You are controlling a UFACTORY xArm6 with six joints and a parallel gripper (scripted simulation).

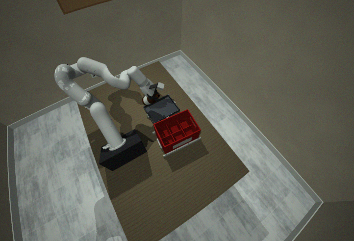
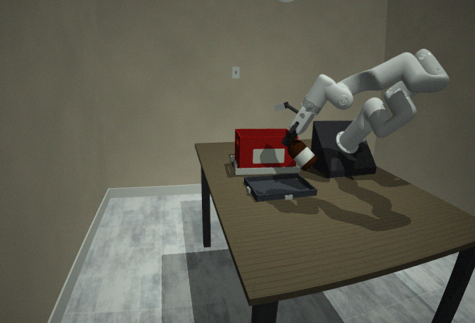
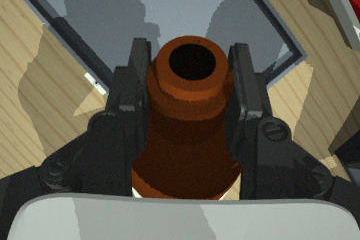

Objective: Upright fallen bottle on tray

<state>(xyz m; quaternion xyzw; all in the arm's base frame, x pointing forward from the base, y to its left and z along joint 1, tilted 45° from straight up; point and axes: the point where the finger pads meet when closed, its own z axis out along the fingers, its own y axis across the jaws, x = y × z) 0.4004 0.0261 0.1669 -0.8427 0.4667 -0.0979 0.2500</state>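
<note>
My hand is 4 cm above the brown bottle, 3 cm to the right of it and 3 cm past it. Round my hand: dark grey tray: 19 cm below, 3 cm ahead; then red crate: 28 cm to the right, 12 cm below, 2 cm behind.
</note>
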